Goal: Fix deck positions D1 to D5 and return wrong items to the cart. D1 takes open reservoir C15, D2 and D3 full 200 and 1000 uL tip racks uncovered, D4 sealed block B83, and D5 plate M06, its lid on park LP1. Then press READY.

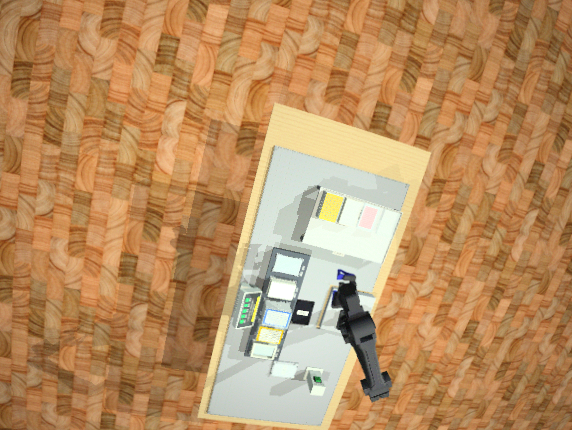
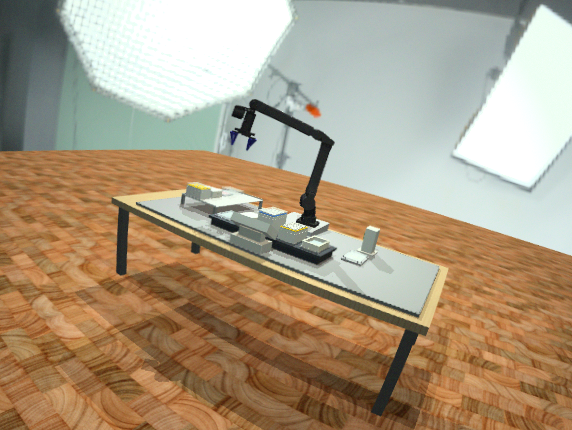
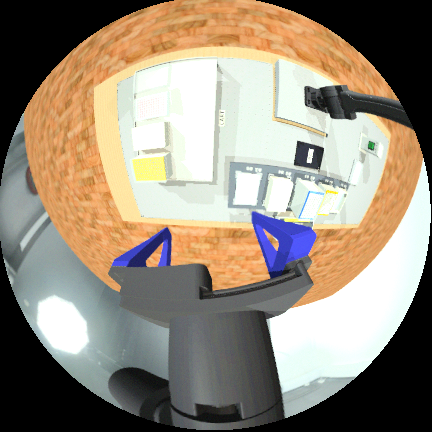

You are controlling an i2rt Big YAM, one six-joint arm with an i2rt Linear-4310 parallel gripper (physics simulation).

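Where they show: gripper, between the fingertips: (image 1: 337,280) (image 2: 239,147) (image 3: 209,223); arm's base, origin of its link: (image 2: 307,223) (image 3: 316,99).
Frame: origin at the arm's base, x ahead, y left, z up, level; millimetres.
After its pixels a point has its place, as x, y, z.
Note:
My gripper (image 2: 240,147) @(252, -385, 363) (image 3: 209,223) @(252, -385, 363) is open and empty, high above the table. On the dark deck strip (image 2: 320,256) @(518, 265, 15) (image 3: 232,186) @(374, -342, 19), a pale flat plate (image 1: 288,265) @(384, -291, 33) (image 3: 248,188) @(380, -282, 27) lies at the D5 end. Then come a white block (image 1: 282,289) @(396, -174, 63) (image 3: 279,194) @(387, -168, 63), a blue-rimmed rack (image 1: 277,318) @(405, -47, 122) (image 2: 273,216) @(472, -7, 112) (image 3: 311,204) @(393, -52, 122), a yellow-rimmed rack (image 1: 270,335) @(415, 80, 81) (image 2: 293,231) @(481, 106, 75) and an open reservoir (image 1: 264,351) @(422, 218, 31) (image 2: 316,244) @(413, 204, 28). The white cart (image 1: 345,242) @(120, -448, 31) (image 3: 195,125) @(142, -450, 31) bears a yellow rack (image 1: 331,207) @(253, -621, 102) (image 3: 150,168) @(249, -601, 102), a white block (image 1: 351,211) @(143, -613, 73) (image 3: 149,135) @(143, -594, 73), a pink-topped item (image 1: 368,217) @(40, -594, 48) (image 3: 152,105) @(40, -579, 48) and a pale item (image 3: 152,77) @(-65, -565, 56). Item codes are unreadable.
A black pad (image 1: 296,315) @(276, 13, -21) (image 3: 300,150) @(230, -58, -21) with a white label lies beside the deck. A panel (image 1: 244,311) @(566, -54, 100) with green marks stands opposite. A pale flat piece (image 1: 284,369) @(281, 362, -11) (image 2: 355,257) @(306, 377, -11) and an upright box with a green top (image 1: 316,381) @(107, 363, 68) (image 3: 371,145) @(97, 360, 59) stand past the reservoir end.

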